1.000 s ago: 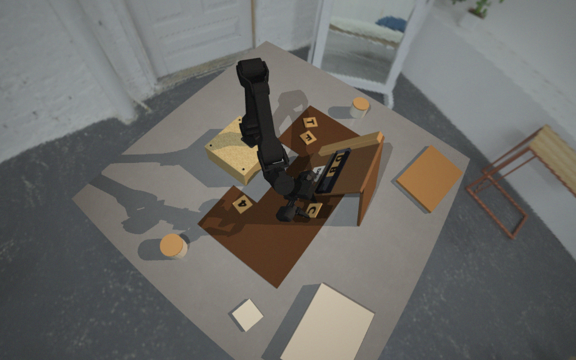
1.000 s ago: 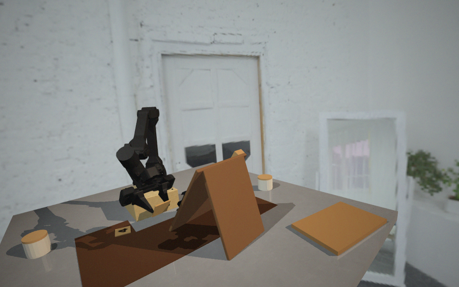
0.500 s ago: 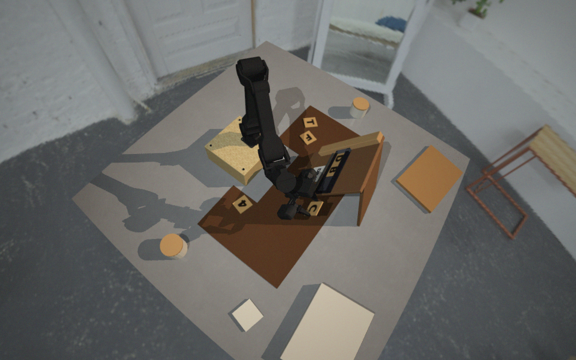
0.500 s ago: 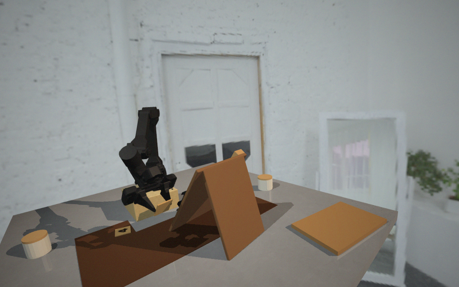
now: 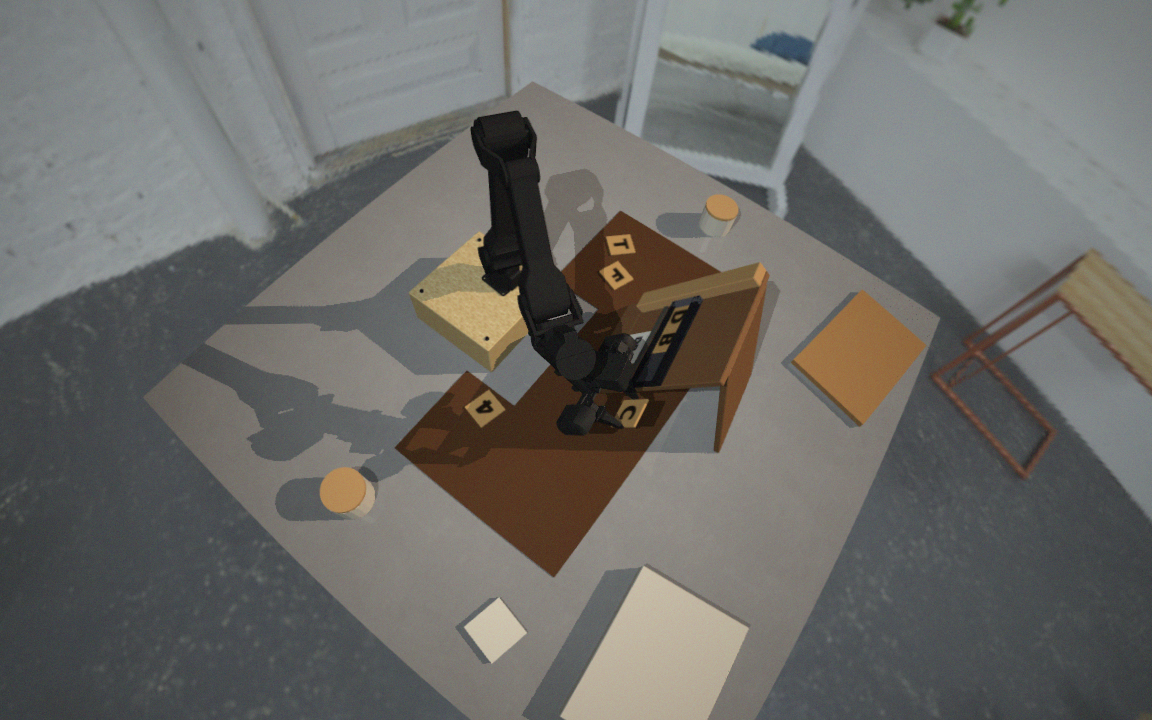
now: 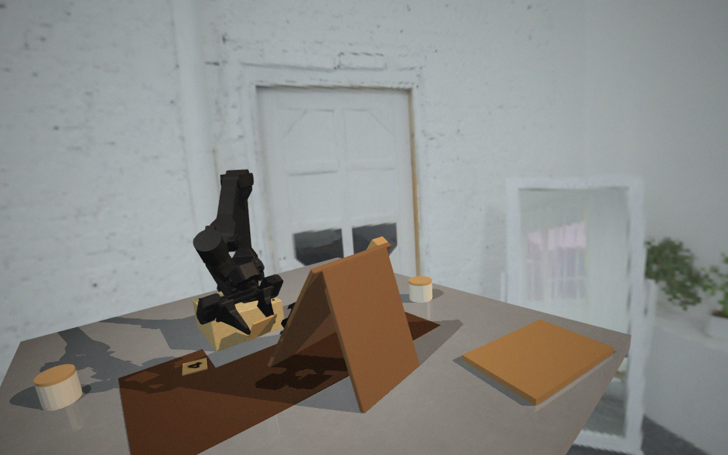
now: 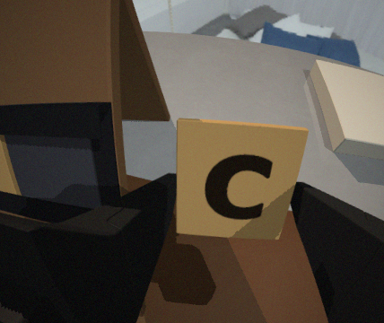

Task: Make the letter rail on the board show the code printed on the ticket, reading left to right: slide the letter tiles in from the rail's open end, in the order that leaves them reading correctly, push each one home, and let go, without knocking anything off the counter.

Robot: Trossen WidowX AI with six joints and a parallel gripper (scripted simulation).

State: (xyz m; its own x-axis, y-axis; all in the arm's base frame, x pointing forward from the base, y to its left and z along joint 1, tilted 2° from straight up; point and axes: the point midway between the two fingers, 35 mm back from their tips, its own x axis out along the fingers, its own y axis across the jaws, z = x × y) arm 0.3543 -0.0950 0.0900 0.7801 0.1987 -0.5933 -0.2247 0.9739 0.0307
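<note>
Now: gripper tip 90 mm past the white ticket, 140 mm to the right of it and 80 mm above it. Round my gripper tip: brown mat 180 mm behind, 90 mm to the left, 160 mm below; then D tile 50 mm behind, 210 mm to the left; then C tile right at my gripper tip.
</note>
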